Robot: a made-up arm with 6 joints.
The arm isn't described. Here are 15 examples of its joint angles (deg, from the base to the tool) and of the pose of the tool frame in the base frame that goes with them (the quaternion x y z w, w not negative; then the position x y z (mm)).
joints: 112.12 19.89 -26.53 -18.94 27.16 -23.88
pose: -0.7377 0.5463 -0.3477 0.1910 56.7 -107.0 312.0
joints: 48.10 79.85 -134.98 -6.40 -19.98 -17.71
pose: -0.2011 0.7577 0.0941 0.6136 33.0 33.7 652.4
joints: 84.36 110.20 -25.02 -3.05 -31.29 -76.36
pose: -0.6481 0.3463 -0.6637 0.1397 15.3 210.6 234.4
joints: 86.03 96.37 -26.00 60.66 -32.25 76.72
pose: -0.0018 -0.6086 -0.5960 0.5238 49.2 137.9 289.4
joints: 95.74 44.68 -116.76 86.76 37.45 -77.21
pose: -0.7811 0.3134 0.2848 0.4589 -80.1 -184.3 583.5
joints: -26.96 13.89 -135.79 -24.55 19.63 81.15
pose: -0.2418 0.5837 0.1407 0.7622 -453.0 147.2 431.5
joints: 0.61 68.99 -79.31 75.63 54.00 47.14
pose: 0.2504 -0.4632 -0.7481 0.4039 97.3 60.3 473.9
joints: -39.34 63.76 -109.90 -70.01 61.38 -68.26
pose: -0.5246 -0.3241 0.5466 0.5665 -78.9 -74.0 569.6
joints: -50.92 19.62 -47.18 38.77 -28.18 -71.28
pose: 0.6239 0.6678 -0.3277 0.2397 -123.8 117.4 415.3
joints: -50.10 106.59 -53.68 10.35 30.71 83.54
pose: -0.5761 -0.2768 -0.7465 0.1849 104.6 -216.6 255.5
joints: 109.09 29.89 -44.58 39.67 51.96 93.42
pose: 0.3198 -0.2488 -0.2134 0.8890 8.1 -88.1 332.3
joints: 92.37 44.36 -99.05 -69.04 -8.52 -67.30
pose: 0.1291 0.5611 -0.3714 0.7284 13.7 -128.4 591.0
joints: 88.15 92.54 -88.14 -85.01 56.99 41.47
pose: -0.2445 0.8870 -0.3901 0.0353 73.6 242.7 508.5
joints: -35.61 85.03 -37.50 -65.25 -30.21 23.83
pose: -0.0063 -0.9447 0.1925 0.2655 147.8 -94.8 393.0
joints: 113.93 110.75 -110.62 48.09 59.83 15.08
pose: 0.7168 -0.2512 0.1616 0.6301 -197.8 301.2 373.9
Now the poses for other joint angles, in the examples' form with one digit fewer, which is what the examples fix.
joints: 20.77 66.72 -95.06 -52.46 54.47 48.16
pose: -0.170 -0.980 -0.071 0.080 75 -59 567
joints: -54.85 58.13 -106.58 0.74 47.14 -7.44
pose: -0.461 -0.885 0.059 0.018 -18 -25 566
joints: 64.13 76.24 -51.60 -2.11 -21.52 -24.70
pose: -0.510 0.828 -0.209 0.101 61 130 435
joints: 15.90 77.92 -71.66 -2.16 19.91 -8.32
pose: 0.140 -0.960 0.121 0.211 159 29 447
